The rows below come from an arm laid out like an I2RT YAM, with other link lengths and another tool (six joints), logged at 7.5 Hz.
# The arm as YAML. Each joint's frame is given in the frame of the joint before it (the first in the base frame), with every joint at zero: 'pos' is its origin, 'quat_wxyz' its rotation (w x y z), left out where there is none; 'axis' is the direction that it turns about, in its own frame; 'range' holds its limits. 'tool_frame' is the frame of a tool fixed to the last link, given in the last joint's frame.
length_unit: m
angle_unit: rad
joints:
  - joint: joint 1
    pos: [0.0, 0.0, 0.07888]
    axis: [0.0, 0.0, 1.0]
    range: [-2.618, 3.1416]
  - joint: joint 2
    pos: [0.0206, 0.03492, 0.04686]
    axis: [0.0, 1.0, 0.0]
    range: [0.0, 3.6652]
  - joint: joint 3
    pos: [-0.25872, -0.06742, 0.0]
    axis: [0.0, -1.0, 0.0]
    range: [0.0, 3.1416]
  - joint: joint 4
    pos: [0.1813, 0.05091, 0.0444]
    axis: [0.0, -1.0, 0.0]
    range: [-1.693, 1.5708]
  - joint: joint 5
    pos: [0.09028, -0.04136, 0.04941]
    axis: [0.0, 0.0, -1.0]
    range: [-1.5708, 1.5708]
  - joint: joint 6
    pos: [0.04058, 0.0, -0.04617]
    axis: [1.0, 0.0, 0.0]
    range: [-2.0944, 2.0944]
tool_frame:
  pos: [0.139, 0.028, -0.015]
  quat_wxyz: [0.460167, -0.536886, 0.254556, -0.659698]
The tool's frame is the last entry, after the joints.
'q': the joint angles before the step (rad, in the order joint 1, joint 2, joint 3, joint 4, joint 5, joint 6). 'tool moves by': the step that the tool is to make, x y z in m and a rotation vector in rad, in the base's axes. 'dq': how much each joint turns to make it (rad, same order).
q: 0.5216 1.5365 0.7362 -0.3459 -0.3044 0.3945
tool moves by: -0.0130 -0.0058 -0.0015 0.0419 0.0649 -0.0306
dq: -0.0338 -0.0229 -0.0482 -0.0028 -0.0637 0.0257
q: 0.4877 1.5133 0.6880 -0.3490 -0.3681 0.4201
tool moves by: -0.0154 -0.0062 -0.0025 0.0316 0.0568 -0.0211
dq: -0.0262 -0.0292 -0.0563 -0.0026 -0.0521 0.0167
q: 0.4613 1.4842 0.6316 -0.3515 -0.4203 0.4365
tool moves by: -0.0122 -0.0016 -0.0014 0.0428 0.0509 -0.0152
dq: -0.0209 -0.0131 -0.0497 0.0171 -0.0589 0.0176
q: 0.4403 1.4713 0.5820 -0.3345 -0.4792 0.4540
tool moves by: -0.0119 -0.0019 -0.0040 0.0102 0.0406 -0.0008
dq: -0.0012 -0.0054 -0.0357 0.0023 -0.0252 0.0094
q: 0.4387 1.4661 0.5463 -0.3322 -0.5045 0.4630
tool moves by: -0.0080 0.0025 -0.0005 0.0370 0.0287 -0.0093
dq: 0.0001 -0.0066 -0.0440 0.0405 -0.0404 0.0269
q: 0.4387 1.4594 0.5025 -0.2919 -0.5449 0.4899
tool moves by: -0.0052 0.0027 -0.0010 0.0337 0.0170 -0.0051
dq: 0.0003 0.0021 -0.0410 0.0529 -0.0340 0.0204
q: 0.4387 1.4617 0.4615 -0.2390 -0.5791 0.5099
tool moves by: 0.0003 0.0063 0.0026 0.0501 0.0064 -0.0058
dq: -0.0002 0.0130 -0.0293 0.0726 -0.0433 0.0262
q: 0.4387 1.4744 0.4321 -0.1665 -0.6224 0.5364
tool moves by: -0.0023 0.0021 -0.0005 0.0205 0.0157 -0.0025
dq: 0.0002 0.0120 -0.0190 0.0340 -0.0226 0.0143
